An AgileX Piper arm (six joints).
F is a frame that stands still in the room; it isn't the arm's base.
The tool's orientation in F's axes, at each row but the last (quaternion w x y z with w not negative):
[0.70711, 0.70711, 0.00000, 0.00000]
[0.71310, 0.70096, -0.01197, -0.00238]
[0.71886, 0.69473, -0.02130, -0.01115]
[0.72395, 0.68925, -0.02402, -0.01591]
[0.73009, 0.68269, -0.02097, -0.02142]
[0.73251, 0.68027, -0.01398, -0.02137]
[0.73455, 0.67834, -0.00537, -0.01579]
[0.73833, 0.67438, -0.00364, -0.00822]
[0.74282, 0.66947, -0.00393, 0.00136]
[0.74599, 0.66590, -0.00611, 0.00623]
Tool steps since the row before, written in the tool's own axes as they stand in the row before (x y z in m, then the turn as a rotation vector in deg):
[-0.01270, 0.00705, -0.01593, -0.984, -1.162, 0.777]
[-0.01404, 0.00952, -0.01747, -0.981, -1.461, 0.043]
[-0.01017, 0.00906, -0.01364, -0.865, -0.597, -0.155]
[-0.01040, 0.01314, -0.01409, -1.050, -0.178, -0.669]
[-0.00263, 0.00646, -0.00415, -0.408, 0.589, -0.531]
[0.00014, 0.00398, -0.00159, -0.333, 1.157, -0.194]
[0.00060, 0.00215, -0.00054, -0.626, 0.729, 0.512]
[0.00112, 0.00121, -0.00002, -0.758, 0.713, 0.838]
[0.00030, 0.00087, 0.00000, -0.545, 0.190, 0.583]
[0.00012, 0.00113, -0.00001, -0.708, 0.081, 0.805]
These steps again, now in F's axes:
[-0.01270, 0.01593, 0.00705, -0.984, -0.777, -1.162]
[-0.01381, 0.01791, 0.00903, -0.962, -0.048, -1.473]
[-0.00965, 0.01439, 0.00844, -0.849, 0.174, -0.615]
[-0.00972, 0.01528, 0.01230, -1.009, 0.717, -0.224]
[-0.00236, 0.00472, 0.00616, -0.374, 0.593, 0.552]
[0.00027, 0.00187, 0.00385, -0.309, 0.295, 1.142]
[0.00065, 0.00069, 0.00209, -0.629, -0.433, 0.776]
[0.00113, 0.00011, 0.00120, -0.767, -0.757, 0.790]
[0.00029, 0.00009, 0.00087, -0.549, -0.558, 0.245]
[0.00010, 0.00014, 0.00112, -0.710, -0.791, 0.159]

